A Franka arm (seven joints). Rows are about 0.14 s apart.
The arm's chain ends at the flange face. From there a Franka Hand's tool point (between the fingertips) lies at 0.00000 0.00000 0.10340 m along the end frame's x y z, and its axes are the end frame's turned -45 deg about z.
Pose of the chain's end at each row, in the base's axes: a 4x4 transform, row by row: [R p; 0 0 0 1], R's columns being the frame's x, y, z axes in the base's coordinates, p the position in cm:
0.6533, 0.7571, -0.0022, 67.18; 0.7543, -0.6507, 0.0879, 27.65; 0.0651, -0.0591, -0.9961, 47.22; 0, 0, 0, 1
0.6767, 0.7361, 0.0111, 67.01; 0.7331, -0.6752, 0.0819, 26.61; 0.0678, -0.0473, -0.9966, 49.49; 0, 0, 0, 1
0.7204, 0.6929, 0.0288, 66.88; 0.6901, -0.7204, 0.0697, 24.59; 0.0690, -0.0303, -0.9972, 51.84; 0, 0, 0, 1
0.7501, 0.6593, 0.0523, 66.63; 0.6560, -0.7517, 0.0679, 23.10; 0.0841, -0.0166, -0.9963, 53.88; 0, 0, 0, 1
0.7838, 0.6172, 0.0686, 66.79; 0.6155, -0.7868, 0.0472, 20.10; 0.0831, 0.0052, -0.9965, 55.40; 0, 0, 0, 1
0.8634, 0.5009, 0.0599, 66.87; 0.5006, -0.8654, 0.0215, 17.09; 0.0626, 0.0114, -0.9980, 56.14; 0, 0, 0, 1
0.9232, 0.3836, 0.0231, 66.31; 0.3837, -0.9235, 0.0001, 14.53; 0.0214, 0.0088, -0.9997, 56.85; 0, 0, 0, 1
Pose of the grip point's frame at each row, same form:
-0.0734, 0.9973, -0.0022, 67.16; 0.9935, 0.0733, 0.0879, 28.56; 0.0878, 0.0042, -0.9961, 36.92; 0, 0, 0, 1
-0.0420, 0.9990, 0.0111, 67.12; 0.9958, 0.0409, 0.0819, 27.46; 0.0814, 0.0145, -0.9966, 39.19; 0, 0, 0, 1
0.0194, 0.9994, 0.0288, 67.18; 0.9974, -0.0214, 0.0697, 25.31; 0.0702, 0.0274, -0.9972, 41.53; 0, 0, 0, 1
0.0642, 0.9966, 0.0523, 67.17; 0.9954, -0.0677, 0.0679, 23.80; 0.0712, 0.0477, -0.9963, 43.58; 0, 0, 0, 1
0.1178, 0.9907, 0.0686, 67.50; 0.9916, -0.1211, 0.0472, 20.59; 0.0551, 0.0624, -0.9965, 45.10; 0, 0, 0, 1
0.2563, 0.9647, 0.0599, 67.49; 0.9659, -0.2580, 0.0215, 17.31; 0.0362, 0.0523, -0.9980, 45.82; 0, 0, 0, 1
0.3816, 0.9240, 0.0231, 66.55; 0.9243, -0.3817, 0.0001, 14.53; 0.0089, 0.0214, -0.9997, 46.51; 0, 0, 0, 1

